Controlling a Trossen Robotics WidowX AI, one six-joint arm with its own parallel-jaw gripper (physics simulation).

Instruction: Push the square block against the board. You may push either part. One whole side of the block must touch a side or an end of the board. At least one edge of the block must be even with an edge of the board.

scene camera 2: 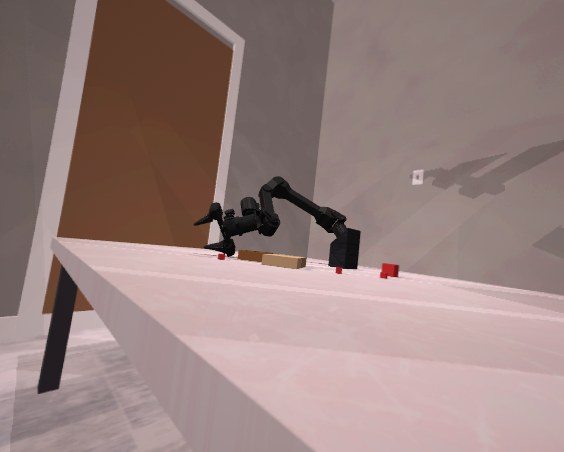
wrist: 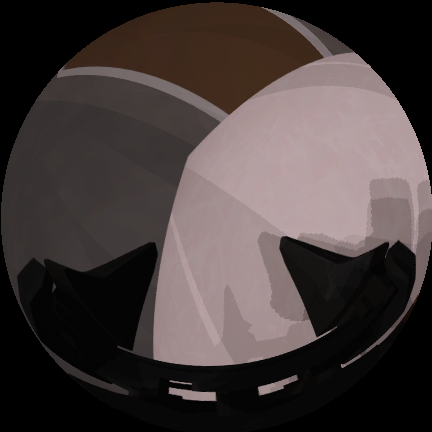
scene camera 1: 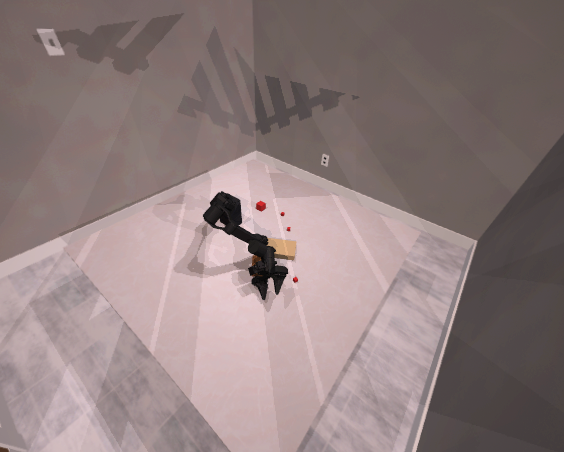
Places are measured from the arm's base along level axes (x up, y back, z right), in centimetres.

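Where they show: gripper, between the fingertips: [scene camera 2: 198, 236] [wrist: 218, 246] [scene camera 1: 270, 297]; arm's base, origin of its link: [scene camera 2: 345, 237] [scene camera 1: 228, 205].
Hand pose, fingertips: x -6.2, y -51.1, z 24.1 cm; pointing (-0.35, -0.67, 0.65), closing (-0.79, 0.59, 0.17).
Things, the pixels of their top centre, and the offset from my fingertips.
- light tan wooden piece, centre of its top: [scene camera 2: 286, 255] [scene camera 1: 279, 246] dz -26.0, dx -3.0, dy +17.0 cm
- darker brown piece, centre of its top: [scene camera 2: 256, 251] [scene camera 1: 263, 263] dz -12.7, dx -3.0, dy +15.6 cm
- small red cube, centre of its top: [scene camera 2: 221, 253] [scene camera 1: 295, 278] dz -16.8, dx -4.4, dy -0.2 cm
- larger red cube, centre of its top: [scene camera 2: 390, 264] [scene camera 1: 260, 203] dz -45.0, dx -2.0, dy +47.7 cm
A light tan wooden piece [scene camera 1: 284, 248] [scene camera 2: 282, 261] lies flat on the table, partly under the arm in scene camera 1. A darker brown piece [scene camera 1: 255, 261] [scene camera 2: 251, 255] lies beside it, mostly hidden by the arm in scene camera 1 and partly behind the tan one in scene camera 2. I cannot tell which is the square block and which the board, nor whether they touch. My gripper [scene camera 1: 271, 296] [scene camera 2: 200, 235] [wrist: 218, 246] is open and empty, tilted nearly level past the brown piece, its lower finger close above the table. Neither piece shows clearly in the wrist view.
A small red cube [scene camera 1: 295, 279] [scene camera 2: 221, 256] lies near the gripper. Two more small red cubes [scene camera 1: 288, 229] [scene camera 1: 282, 214] and a larger red cube [scene camera 1: 261, 205] [scene camera 2: 390, 269] lie toward the arm's base [scene camera 1: 227, 210] [scene camera 2: 345, 249]. A table edge [scene camera 2: 150, 320] runs along the near side in scene camera 2.
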